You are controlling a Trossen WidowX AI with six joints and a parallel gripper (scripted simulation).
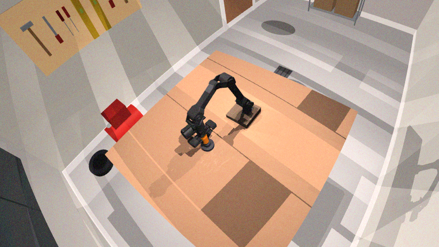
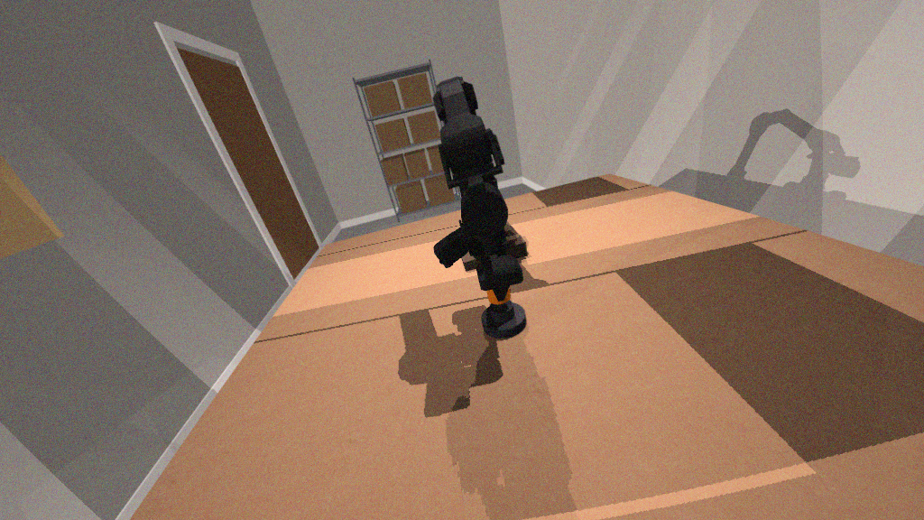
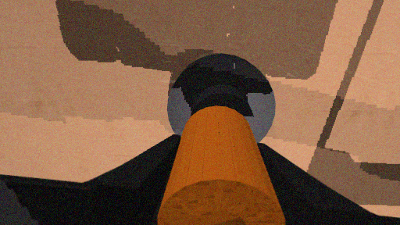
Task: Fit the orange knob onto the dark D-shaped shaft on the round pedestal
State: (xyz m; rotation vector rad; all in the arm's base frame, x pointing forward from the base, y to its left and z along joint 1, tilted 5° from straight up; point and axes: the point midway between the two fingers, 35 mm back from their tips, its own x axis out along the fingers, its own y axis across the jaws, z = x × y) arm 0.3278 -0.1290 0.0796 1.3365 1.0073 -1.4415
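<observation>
Right now the orange knob is 2 cm above my gripper tip. Round my gripper tip: dark round pedestal: 4 cm below.
</observation>
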